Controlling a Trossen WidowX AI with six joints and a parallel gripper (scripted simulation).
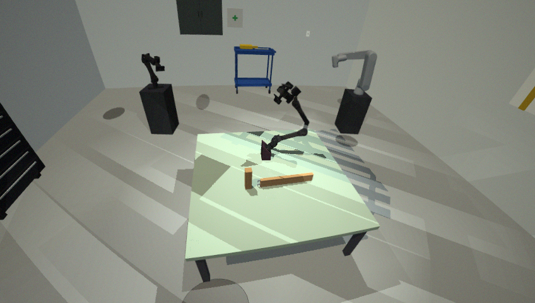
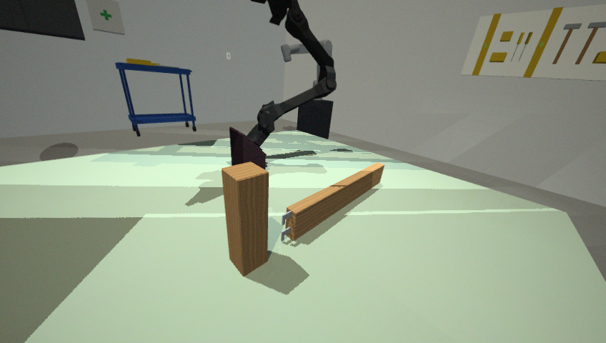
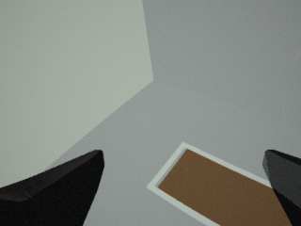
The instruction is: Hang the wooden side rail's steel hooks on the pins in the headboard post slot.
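Now: the wooden headboard post 390 mm ahead of my gripper tip, 200 mm to the right of it and 560 mm below it.
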